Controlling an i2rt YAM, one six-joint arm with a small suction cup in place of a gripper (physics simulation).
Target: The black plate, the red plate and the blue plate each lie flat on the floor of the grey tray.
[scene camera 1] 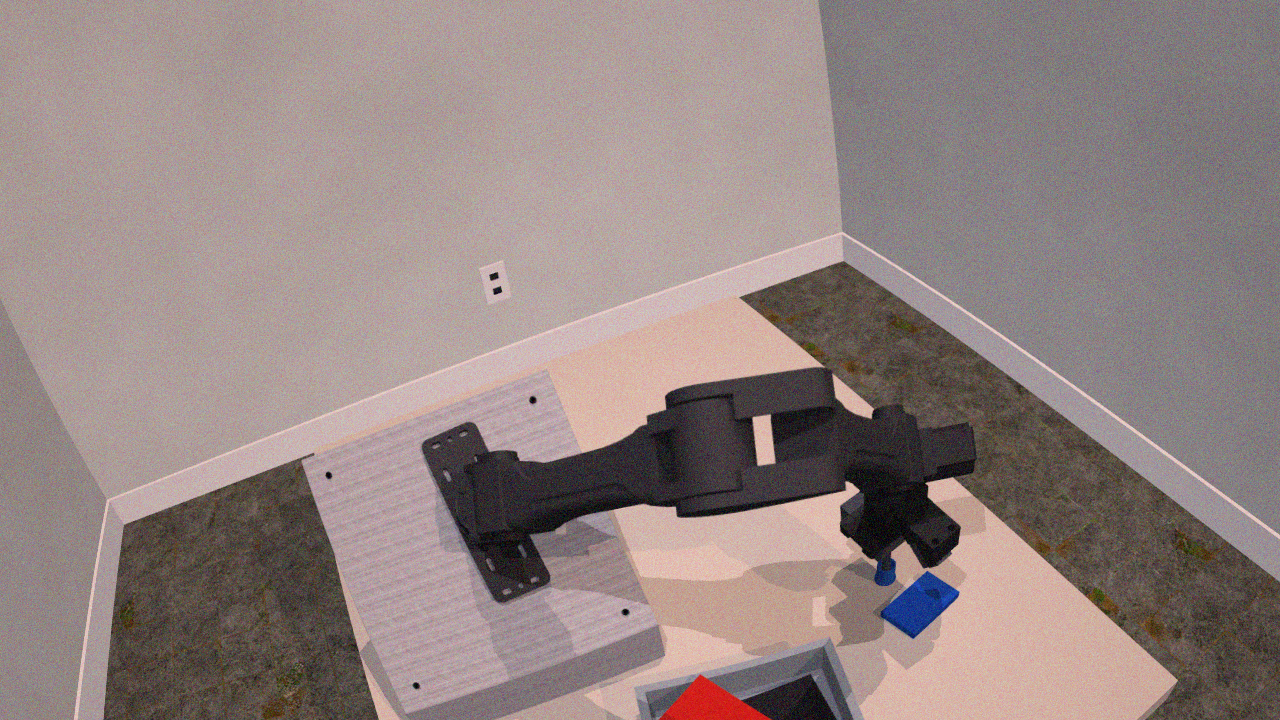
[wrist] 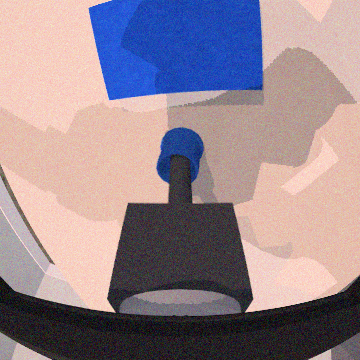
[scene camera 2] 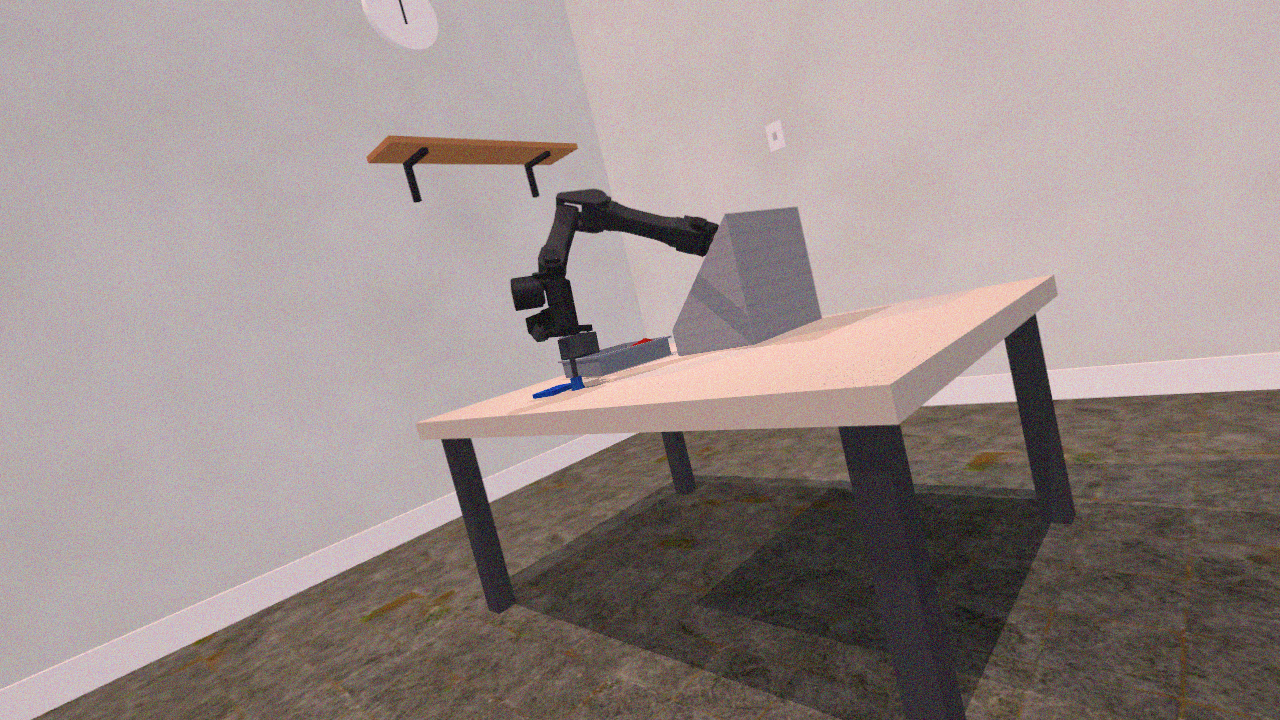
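Where they show: hand, its tool point: (scene camera 1: 885, 581) (wrist: 179, 140); arm's base, origin of its link: (scene camera 1: 484, 513) (scene camera 2: 733, 258).
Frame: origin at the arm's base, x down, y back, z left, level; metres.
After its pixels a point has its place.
The blue plate (scene camera 1: 914, 608) {x 0.190, y -0.403, z -0.274 m} (scene camera 2: 550, 391) {x 0.190, y -0.456, z -0.241 m} (wrist: 200, 50) {x 0.190, y -0.403, z -0.266 m} lies on the table. My suction cup (scene camera 1: 885, 574) (scene camera 2: 577, 383) (wrist: 181, 142) is empty and low over the table, just beside the plate's near edge in the wrist view, not over the plate. The grey tray (scene camera 1: 751, 669) {x 0.155, y -0.182, z -0.248 m} (scene camera 2: 626, 360) {x 0.181, y -0.196, z -0.249 m} is cut off by the bottom edge of scene camera 1. The black plate (scene camera 1: 805, 696) {x 0.187, y -0.220, z -0.302 m} shows inside it. The red plate (scene camera 1: 711, 702) {x 0.153, y -0.121, z -0.266 m} (scene camera 2: 642, 341) {x 0.146, y -0.132, z -0.238 m} is at the tray's left part, partly cut off in scene camera 1; its edge shows above the rim in scene camera 2, so it does not look flat on the floor.
The arm's base stands on a light grey block (scene camera 1: 375, 537) {x -0.011, y 0.132, z 0.017 m} (scene camera 2: 769, 268) {x 0.046, y -0.008, z 0.092 m} beside the tray. The table (scene camera 1: 1056, 667) {x 0.200, y -0.486, z -0.474 m} (scene camera 2: 760, 376) {x 0.200, y -0.516, z 0.322 m} ends a short way beyond the blue plate. A wooden shelf (scene camera 2: 474, 150) hangs on the wall.
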